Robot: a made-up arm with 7 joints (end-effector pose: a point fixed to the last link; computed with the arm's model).
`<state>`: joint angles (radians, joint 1 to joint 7).
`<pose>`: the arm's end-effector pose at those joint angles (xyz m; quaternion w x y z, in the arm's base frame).
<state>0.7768 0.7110 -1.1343 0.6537 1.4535 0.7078 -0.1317</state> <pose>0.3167 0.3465 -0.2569 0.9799 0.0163 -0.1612 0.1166</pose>
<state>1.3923 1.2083 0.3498 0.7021 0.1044 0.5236 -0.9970</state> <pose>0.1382 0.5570 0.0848 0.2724 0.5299 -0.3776 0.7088</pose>
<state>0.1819 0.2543 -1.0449 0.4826 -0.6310 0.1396 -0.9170</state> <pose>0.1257 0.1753 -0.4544 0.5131 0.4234 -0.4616 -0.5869</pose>
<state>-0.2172 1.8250 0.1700 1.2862 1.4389 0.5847 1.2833</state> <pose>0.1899 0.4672 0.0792 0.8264 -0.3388 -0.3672 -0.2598</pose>
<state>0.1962 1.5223 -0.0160 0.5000 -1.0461 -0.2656 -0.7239</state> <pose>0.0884 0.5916 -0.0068 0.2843 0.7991 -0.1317 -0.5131</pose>
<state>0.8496 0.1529 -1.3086 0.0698 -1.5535 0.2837 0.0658</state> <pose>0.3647 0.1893 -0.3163 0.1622 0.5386 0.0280 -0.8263</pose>
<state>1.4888 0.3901 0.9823 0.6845 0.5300 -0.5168 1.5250</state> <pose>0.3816 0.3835 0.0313 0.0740 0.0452 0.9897 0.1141</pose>
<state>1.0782 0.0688 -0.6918 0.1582 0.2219 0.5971 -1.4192</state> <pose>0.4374 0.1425 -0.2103 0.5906 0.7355 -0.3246 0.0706</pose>
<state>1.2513 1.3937 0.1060 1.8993 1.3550 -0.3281 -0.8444</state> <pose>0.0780 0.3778 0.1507 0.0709 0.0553 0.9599 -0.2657</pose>
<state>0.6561 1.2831 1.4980 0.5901 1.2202 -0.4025 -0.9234</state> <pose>0.0270 0.5931 -0.0233 0.2864 0.0550 0.4092 -0.8646</pose>
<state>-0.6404 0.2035 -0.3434 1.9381 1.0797 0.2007 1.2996</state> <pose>-0.0247 0.1218 -0.2950 0.3641 -0.8292 -0.4237 -0.0193</pose>
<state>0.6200 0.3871 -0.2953 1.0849 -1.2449 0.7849 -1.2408</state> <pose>0.3436 0.2326 -0.2221 0.0667 0.9106 -0.4024 -0.0664</pose>
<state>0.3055 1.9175 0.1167 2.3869 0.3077 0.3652 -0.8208</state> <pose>0.0932 0.2908 0.1073 0.0870 0.5448 -0.7744 -0.3096</pose>
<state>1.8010 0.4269 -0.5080 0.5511 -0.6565 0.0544 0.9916</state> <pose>0.4079 0.2765 0.1792 0.6111 0.3218 -0.5215 -0.5010</pose>
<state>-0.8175 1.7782 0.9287 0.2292 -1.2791 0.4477 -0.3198</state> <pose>0.1121 0.5923 0.0720 0.2435 0.8319 0.3473 -0.3579</pose>
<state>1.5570 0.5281 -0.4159 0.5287 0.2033 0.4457 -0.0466</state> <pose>0.4190 0.3288 0.0764 0.6866 0.2477 -0.6796 0.0738</pose>
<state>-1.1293 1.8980 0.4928 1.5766 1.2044 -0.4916 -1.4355</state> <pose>0.2286 0.3916 -0.0654 0.5350 0.4587 -0.6903 0.1643</pose>
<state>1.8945 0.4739 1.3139 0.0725 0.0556 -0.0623 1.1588</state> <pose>0.4040 0.3601 0.1390 0.0301 -0.4483 -0.8920 0.0504</pose>
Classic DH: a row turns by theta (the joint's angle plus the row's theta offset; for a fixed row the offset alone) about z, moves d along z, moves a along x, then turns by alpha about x. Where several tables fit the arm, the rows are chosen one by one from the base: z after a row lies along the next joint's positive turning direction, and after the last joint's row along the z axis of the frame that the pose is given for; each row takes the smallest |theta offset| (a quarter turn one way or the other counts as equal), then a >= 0, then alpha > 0; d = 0 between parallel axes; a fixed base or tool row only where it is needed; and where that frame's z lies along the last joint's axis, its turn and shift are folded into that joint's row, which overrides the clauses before.
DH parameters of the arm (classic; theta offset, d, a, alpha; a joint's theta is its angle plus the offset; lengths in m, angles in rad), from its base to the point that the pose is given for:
base (fixed): 0 0 0 1.5708
joint 1: 1.5708 -0.127 0 1.5708
joint 2: 1.5708 0 0 1.5708
joint 3: 1.5708 -0.309 0 1.5708
joint 4: 0 0 0 -1.5708
joint 5: 0 -0.178 0 -1.5708
joint 6: -1.5708 0 0 1.5708
joint 7: 1.5708 0 0 1.5708
tool (fixed): -1.5708 0 0 0

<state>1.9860 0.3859 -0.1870 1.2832 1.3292 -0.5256 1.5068</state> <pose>0.2480 0.2329 0.2926 0.4820 0.1409 0.6774 0.5375</pose>
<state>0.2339 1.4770 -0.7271 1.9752 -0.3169 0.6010 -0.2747</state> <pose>0.1492 0.3547 -0.0988 0.4648 0.5530 -0.4074 -0.5587</pose>
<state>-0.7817 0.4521 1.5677 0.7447 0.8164 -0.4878 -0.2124</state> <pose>-0.2414 0.4277 -0.2437 0.3111 0.6587 -0.4182 0.5426</pose>
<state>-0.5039 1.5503 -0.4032 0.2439 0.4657 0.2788 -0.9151</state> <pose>0.0217 0.6083 -0.0425 0.3658 0.9017 0.1146 -0.1998</pose>
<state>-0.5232 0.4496 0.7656 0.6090 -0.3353 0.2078 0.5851</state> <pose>-0.1258 0.3883 -0.3651 0.9911 0.0967 0.0116 0.0904</pose>
